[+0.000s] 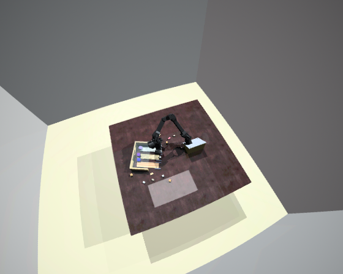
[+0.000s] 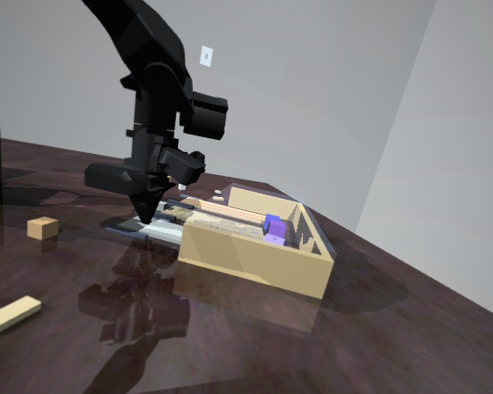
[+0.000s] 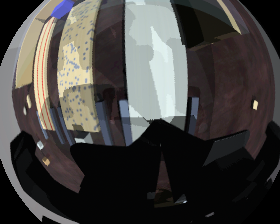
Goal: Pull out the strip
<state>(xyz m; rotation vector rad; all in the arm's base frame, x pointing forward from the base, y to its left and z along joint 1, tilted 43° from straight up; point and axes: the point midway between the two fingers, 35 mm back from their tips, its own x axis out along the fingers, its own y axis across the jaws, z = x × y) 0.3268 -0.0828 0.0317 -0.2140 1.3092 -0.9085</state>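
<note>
Right now my gripper tip is 90 mm short of the strip and 40 mm to the left of it. Also, from my gripper tip: labelled cube: 190 mm ahead, 100 mm to the right, 10 mm above.
</note>
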